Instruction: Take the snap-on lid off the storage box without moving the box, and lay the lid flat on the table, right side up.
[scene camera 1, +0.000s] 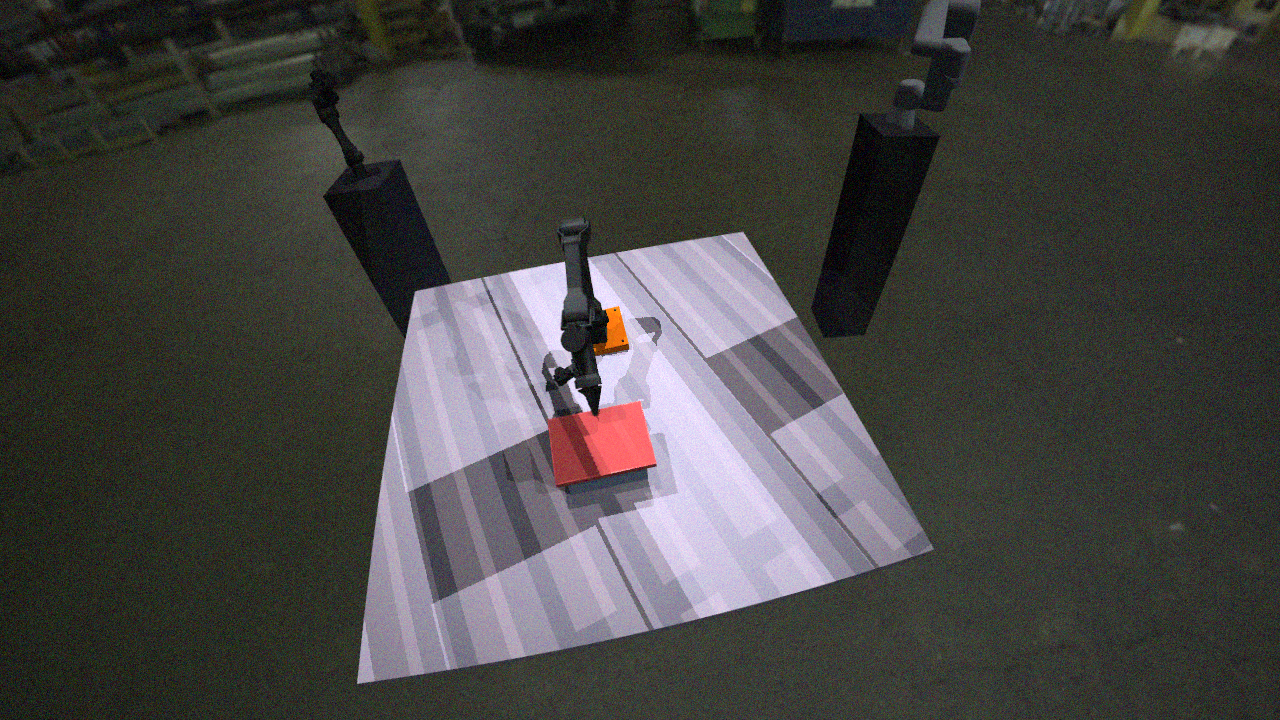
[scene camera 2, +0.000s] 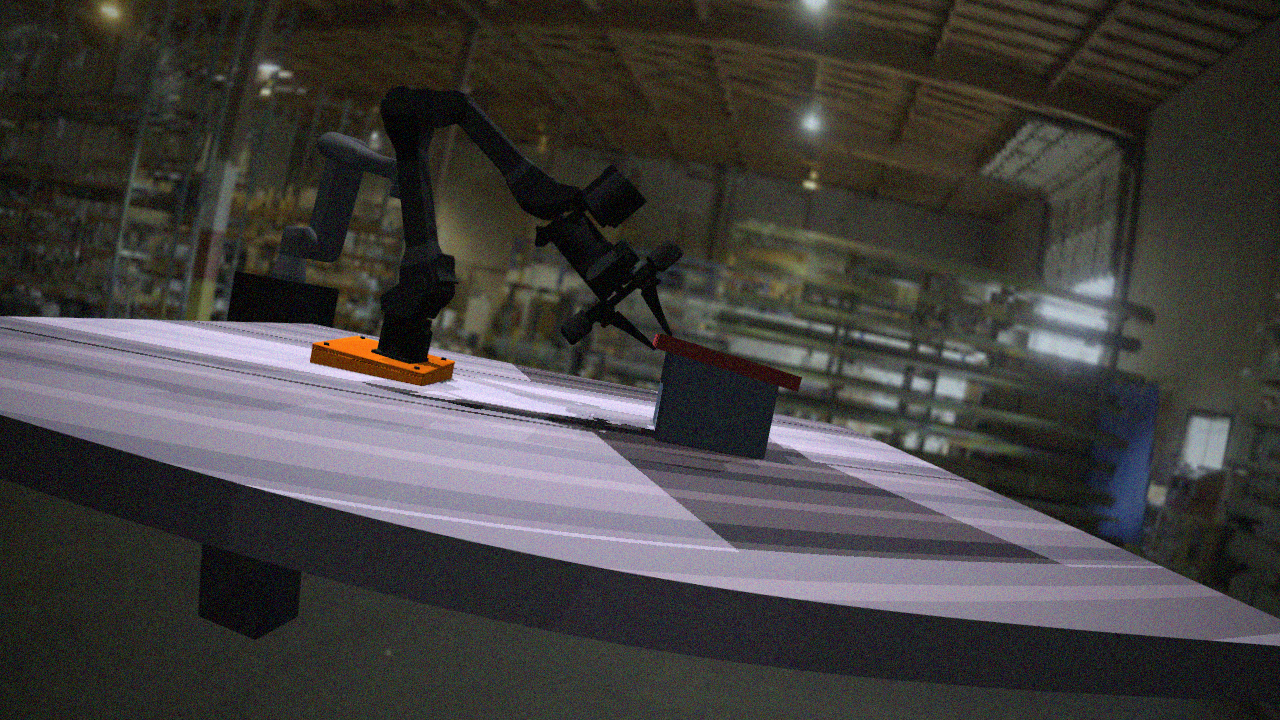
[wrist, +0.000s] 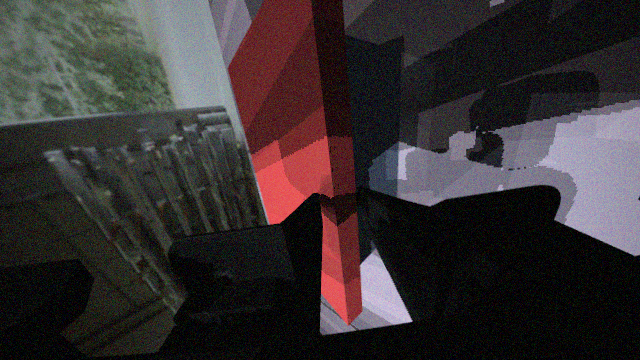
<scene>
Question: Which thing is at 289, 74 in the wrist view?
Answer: A red lid.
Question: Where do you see the gripper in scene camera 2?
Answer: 663, 343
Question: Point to a red lid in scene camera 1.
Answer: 584, 447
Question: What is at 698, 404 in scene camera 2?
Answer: A dark storage box.
</scene>
